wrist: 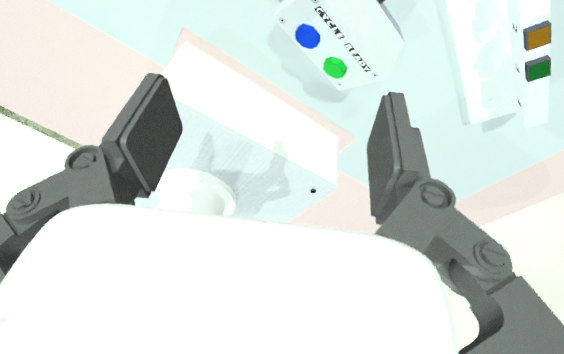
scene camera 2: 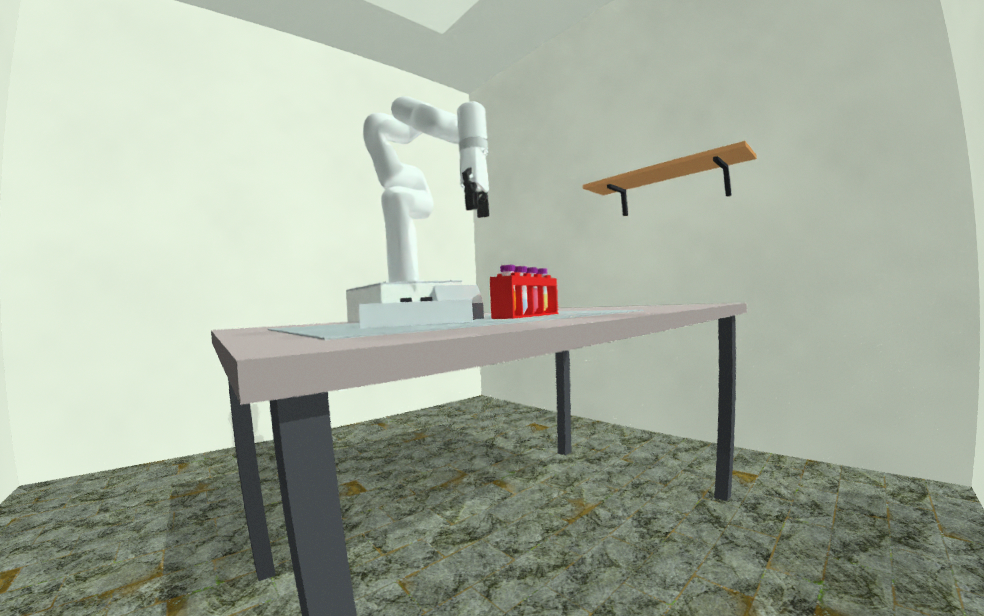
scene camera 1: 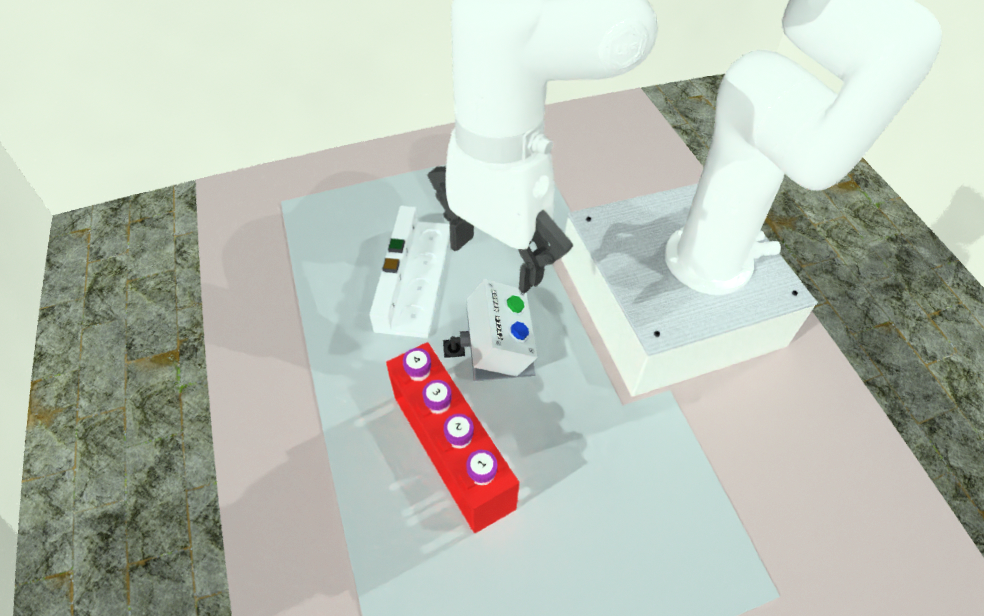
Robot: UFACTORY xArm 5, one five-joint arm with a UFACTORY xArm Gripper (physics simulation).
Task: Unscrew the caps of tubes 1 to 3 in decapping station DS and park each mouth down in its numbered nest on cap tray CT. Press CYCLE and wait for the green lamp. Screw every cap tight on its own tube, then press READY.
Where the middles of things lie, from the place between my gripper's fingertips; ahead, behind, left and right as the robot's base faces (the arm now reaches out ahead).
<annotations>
I see my gripper 22 cm above the white button box (scene camera 2: 439,292), 6 cm to the left of it and 1 cm past it.
</annotations>
